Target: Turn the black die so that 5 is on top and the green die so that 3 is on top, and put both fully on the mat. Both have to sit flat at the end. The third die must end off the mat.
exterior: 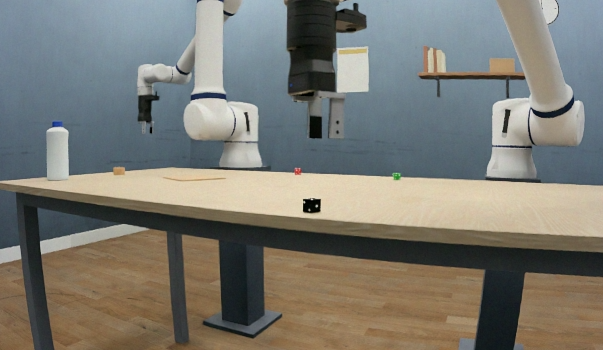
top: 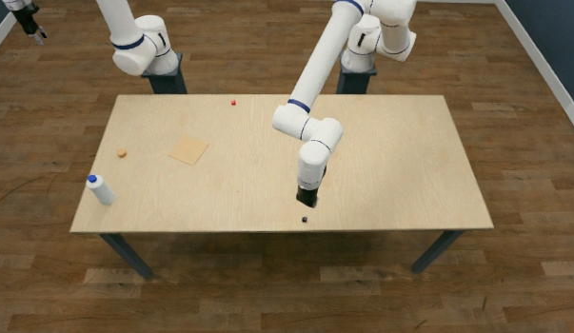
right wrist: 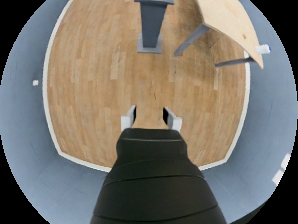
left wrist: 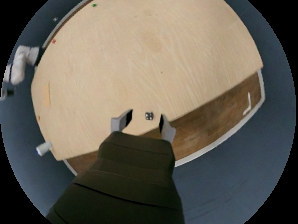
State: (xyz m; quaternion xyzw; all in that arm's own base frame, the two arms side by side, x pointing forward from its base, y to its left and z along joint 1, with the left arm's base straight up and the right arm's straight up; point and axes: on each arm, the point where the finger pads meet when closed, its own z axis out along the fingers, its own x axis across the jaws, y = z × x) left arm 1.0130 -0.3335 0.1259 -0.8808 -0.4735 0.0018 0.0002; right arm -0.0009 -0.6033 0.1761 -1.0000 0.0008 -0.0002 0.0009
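Right now the black die is 120 mm below my left hand, 20 mm ahead of it and 10 mm to the right of it. Round my left hand: green die 610 mm behind, 120 mm below; tan mat 540 mm to the right, 360 mm behind, 120 mm below; red die 660 mm behind, 340 mm to the right, 120 mm below.
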